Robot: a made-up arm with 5 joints.
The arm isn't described. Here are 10 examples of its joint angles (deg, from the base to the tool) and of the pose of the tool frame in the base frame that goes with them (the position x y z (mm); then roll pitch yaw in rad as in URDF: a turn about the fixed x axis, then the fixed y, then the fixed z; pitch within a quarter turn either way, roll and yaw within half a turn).
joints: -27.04 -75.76 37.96 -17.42 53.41
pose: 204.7 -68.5 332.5 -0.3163 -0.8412 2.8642
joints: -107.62 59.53 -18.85 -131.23 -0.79
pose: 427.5 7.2 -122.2 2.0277 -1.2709 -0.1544
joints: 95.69 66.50 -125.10 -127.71 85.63
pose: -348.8 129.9 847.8 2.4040 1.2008 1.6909
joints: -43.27 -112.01 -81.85 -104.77 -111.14
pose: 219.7 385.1 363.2 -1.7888 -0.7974 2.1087
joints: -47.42 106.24 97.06 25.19 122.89
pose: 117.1 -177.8 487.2 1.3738 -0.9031 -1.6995
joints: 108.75 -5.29 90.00 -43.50 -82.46
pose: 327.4 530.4 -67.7 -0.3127 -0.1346 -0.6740
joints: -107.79 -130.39 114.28 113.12 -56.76
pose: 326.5 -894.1 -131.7 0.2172 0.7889 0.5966
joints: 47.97 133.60 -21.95 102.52 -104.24
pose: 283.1 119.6 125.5 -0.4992 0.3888 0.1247
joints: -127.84 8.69 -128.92 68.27 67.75
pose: -380.0 67.9 -415.2 -0.0143 0.1195 0.0843
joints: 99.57 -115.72 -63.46 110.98 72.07
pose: 265.8 -194.4 403.8 -0.7604 1.1309 1.7714
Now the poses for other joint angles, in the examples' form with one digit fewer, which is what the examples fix.
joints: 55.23 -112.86 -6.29 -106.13 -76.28
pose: -260 259 53 0.782 0.558 2.778
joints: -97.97 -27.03 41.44 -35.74 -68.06
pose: 236 -360 208 2.332 -0.076 0.355
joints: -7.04 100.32 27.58 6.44 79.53
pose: -84 76 344 0.267 -0.396 -0.559
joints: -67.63 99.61 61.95 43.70 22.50
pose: 183 -358 548 -0.261 1.238 -3.007
